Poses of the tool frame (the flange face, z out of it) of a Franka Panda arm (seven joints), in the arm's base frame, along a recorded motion.
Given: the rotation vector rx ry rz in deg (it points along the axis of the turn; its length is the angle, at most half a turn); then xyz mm.
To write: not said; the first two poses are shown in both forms.
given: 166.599, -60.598, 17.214, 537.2, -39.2, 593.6
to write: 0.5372, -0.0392, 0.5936, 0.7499, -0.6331, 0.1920, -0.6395, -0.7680, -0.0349
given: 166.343, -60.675, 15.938, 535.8, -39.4, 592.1
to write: 0.5358, -0.0394, 0.5921, 0.7511, -0.6350, 0.1809, -0.6419, -0.7664, -0.0249
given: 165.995, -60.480, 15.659, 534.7, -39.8, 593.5
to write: 0.5347, -0.0398, 0.5935, 0.7520, -0.6339, 0.1809, -0.6420, -0.7665, -0.0171
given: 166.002, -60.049, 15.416, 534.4, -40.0, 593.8
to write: 0.5344, -0.0400, 0.5938, 0.7553, -0.6303, 0.1794, -0.6388, -0.7693, -0.0132
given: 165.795, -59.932, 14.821, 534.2, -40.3, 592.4
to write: 0.5342, -0.0403, 0.5924, 0.7566, -0.6300, 0.1751, -0.6390, -0.7692, -0.0063
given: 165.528, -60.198, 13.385, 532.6, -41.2, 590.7
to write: 0.5326, -0.0412, 0.5907, 0.7564, -0.6337, 0.1619, -0.6426, -0.7662, 0.0033
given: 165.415, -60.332, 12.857, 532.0, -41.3, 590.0
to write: 0.5320, -0.0413, 0.5900, 0.7560, -0.6354, 0.1570, -0.6442, -0.7648, 0.0068
